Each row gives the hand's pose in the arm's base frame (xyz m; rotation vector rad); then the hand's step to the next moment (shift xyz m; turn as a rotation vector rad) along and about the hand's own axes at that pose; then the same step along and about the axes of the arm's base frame.
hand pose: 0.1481 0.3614 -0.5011 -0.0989 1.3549 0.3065
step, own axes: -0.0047 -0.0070 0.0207 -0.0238 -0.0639 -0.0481
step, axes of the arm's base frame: 0.0206 -0.0023 0.0083 -0.0323 -0.0767 0.0059
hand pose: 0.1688 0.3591 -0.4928 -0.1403 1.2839 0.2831
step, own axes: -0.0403 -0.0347 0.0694 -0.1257 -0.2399 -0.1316
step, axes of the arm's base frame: 0.0638 -0.0204 0.0562 -0.0852 -0.2801 0.0706
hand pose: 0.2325 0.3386 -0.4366 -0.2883 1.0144 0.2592
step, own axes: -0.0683 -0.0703 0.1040 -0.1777 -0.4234 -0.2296
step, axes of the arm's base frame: 0.0722 -0.0341 0.1185 -0.1260 -0.4898 0.0879
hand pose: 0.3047 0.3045 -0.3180 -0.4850 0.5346 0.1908
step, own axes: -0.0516 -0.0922 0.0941 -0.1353 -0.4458 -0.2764
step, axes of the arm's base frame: 0.0253 -0.0367 0.1343 -0.1042 -0.5302 0.0391
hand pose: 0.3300 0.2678 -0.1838 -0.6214 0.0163 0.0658
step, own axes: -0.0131 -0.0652 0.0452 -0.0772 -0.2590 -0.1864
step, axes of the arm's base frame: -0.0089 -0.0273 0.0751 -0.0590 -0.3230 0.0017
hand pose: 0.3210 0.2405 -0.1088 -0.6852 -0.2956 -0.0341
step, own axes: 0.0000 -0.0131 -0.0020 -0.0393 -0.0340 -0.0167
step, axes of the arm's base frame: -0.0012 -0.0114 0.0066 -0.0377 -0.0394 -0.0022
